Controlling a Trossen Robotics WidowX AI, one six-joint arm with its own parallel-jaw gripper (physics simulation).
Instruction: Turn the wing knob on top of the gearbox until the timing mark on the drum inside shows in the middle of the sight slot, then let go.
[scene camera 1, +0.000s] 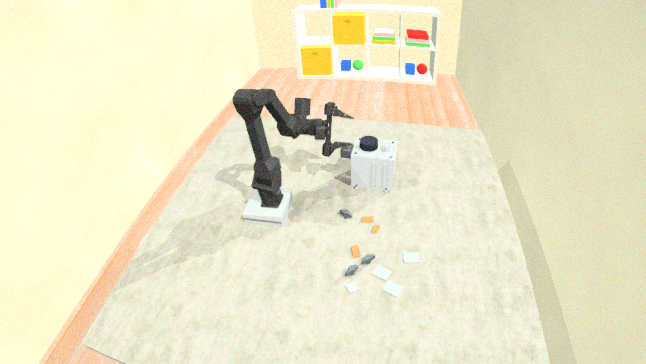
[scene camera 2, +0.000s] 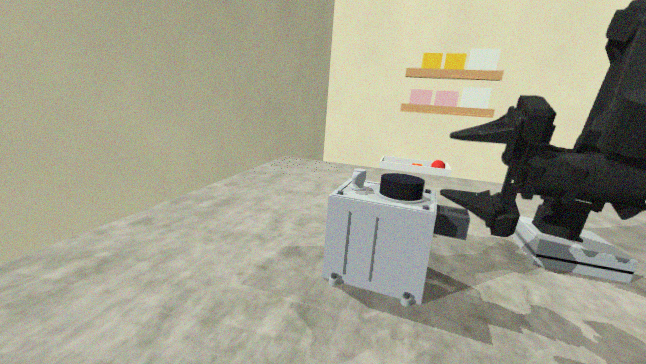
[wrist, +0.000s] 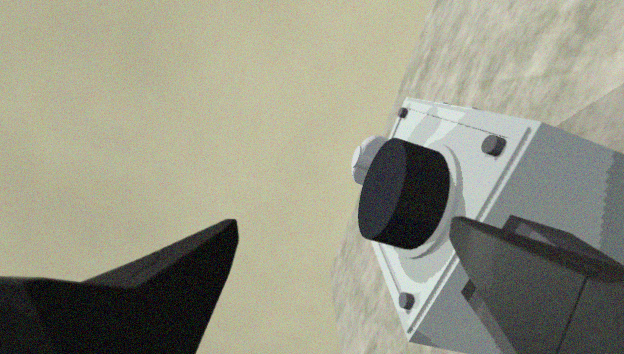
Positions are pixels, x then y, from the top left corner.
gripper: scene camera 1; scene camera 2; wrist 343, 228
same spot on gripper: (scene camera 1: 335, 145) = (scene camera 2: 481, 192)
